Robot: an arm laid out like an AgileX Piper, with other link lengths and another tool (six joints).
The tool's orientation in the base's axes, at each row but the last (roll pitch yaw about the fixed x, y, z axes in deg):
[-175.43 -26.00 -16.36]
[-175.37 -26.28 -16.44]
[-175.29 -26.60 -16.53]
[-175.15 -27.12 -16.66]
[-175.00 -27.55 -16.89]
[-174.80 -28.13 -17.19]
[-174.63 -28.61 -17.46]
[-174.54 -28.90 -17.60]
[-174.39 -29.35 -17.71]
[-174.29 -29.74 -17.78]
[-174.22 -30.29 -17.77]
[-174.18 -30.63 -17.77]
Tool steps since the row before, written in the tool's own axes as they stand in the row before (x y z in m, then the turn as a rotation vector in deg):
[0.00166 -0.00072 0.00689 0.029 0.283 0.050]
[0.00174 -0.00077 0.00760 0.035 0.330 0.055]
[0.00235 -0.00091 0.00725 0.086 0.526 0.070]
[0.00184 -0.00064 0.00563 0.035 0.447 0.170]
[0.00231 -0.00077 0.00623 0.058 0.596 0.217]
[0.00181 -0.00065 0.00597 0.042 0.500 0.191]
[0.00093 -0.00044 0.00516 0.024 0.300 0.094]
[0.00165 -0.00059 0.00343 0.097 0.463 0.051]
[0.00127 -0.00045 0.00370 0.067 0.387 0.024]
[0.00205 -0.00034 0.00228 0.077 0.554 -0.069]
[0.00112 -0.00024 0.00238 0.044 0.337 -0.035]
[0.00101 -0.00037 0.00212 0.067 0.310 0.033]
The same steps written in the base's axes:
[0.00465 -0.00005 -0.00539 -0.023 -0.283 -0.052]
[0.00508 -0.00006 -0.00597 -0.027 -0.330 -0.058]
[0.00551 -0.00007 -0.00534 -0.025 -0.533 -0.062]
[0.00431 -0.00013 -0.00411 -0.003 -0.449 -0.168]
[0.00506 -0.00017 -0.00437 0.001 -0.601 -0.211]
[0.00453 -0.00016 -0.00434 -0.001 -0.503 -0.188]
[0.00338 -0.00010 -0.00403 -0.011 -0.300 -0.095]
[0.00320 -0.00006 -0.00214 -0.013 -0.474 -0.036]
[0.00300 -0.00011 -0.00255 -0.032 -0.392 -0.021]
[0.00292 -0.00034 -0.00092 -0.113 -0.550 0.050]
[0.00219 -0.00020 -0.00146 -0.068 -0.334 0.023]
[0.00201 -0.00003 -0.00127 -0.007 -0.318 -0.021]

